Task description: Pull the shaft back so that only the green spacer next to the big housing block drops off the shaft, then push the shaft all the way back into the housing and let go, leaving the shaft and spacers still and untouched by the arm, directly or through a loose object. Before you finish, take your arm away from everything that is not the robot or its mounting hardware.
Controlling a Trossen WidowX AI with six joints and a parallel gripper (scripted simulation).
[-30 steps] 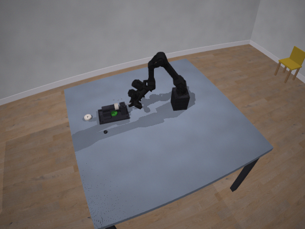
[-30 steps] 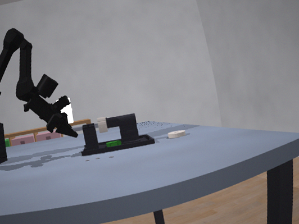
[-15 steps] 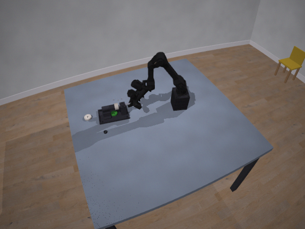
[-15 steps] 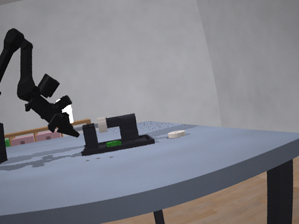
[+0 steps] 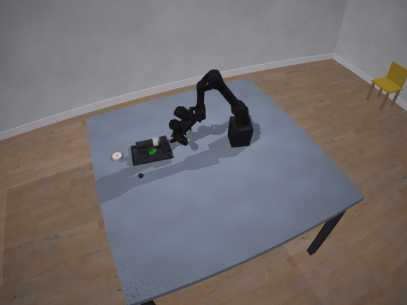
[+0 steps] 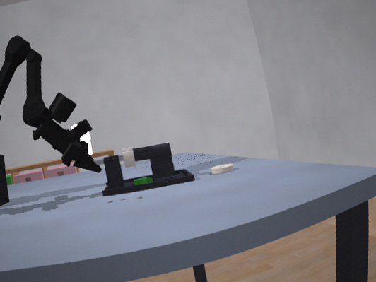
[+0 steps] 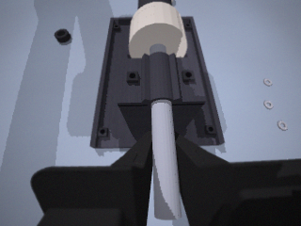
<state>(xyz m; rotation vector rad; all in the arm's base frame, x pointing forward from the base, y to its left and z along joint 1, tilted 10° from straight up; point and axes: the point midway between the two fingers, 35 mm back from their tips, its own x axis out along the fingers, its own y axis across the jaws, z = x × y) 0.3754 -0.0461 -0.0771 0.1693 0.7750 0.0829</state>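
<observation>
Now: hand 7 cm short of the grey shaft. The rest, counted from my hand: green spacer: 13 cm ahead, 7 cm below; white spacer: 11 cm ahead; black ring: 22 cm ahead, 16 cm to the left, 8 cm below.
</observation>
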